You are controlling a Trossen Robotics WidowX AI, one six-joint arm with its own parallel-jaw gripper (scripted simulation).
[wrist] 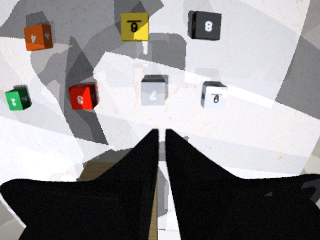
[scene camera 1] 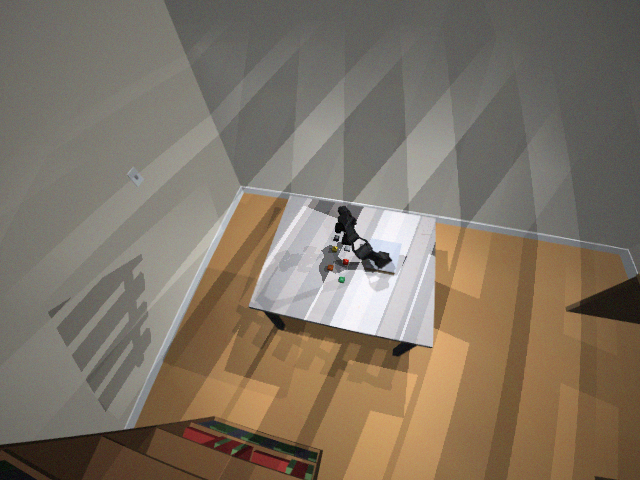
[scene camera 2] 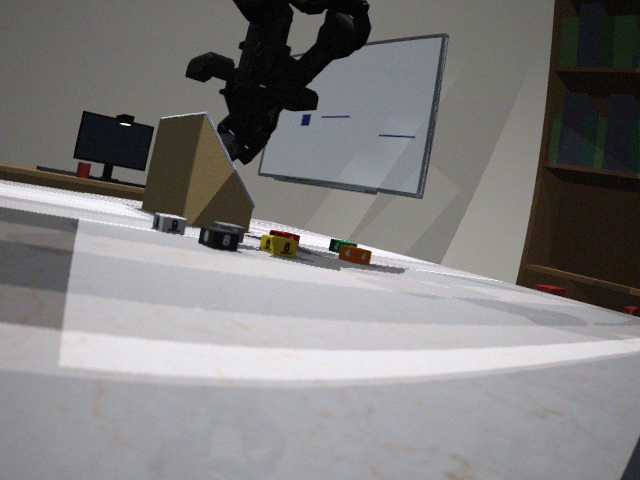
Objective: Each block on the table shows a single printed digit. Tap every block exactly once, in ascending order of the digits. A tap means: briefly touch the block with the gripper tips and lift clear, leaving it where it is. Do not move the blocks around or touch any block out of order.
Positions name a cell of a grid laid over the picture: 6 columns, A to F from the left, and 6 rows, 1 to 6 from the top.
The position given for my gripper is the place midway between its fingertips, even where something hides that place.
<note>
My gripper (scene camera 2: C2) is shut and holds nothing. I also see a black block (scene camera 2: C3) and a yellow block (wrist: C1).
The black block is seen too in the wrist view (wrist: D1). My gripper shows as well in the wrist view (wrist: D4).
</note>
